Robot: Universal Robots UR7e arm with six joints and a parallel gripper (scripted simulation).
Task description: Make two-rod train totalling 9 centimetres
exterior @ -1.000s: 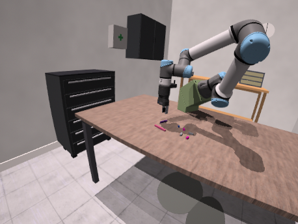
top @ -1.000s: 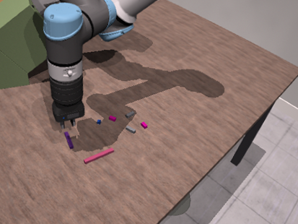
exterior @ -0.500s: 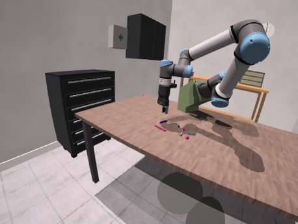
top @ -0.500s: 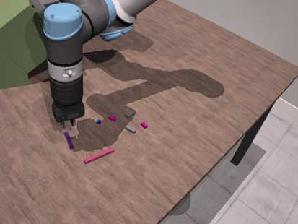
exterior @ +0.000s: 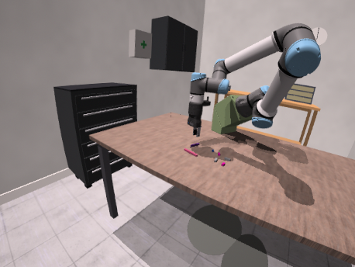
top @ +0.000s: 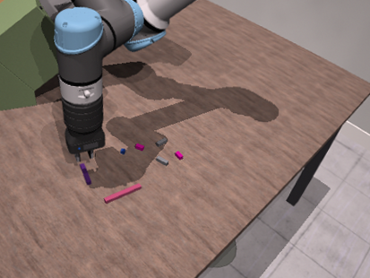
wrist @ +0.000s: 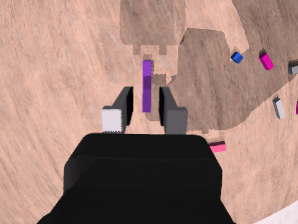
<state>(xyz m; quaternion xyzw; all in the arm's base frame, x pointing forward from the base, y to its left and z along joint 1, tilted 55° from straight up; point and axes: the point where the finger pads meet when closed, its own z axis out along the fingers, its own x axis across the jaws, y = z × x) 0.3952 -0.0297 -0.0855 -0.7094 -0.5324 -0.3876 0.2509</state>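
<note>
Right now the purple rod is 80 mm below my hand. Also, from my hand: blue rod 110 mm to the left, 80 mm below, 20 mm behind; pink rod 90 mm ahead, 80 mm below, 50 mm to the left.
</note>
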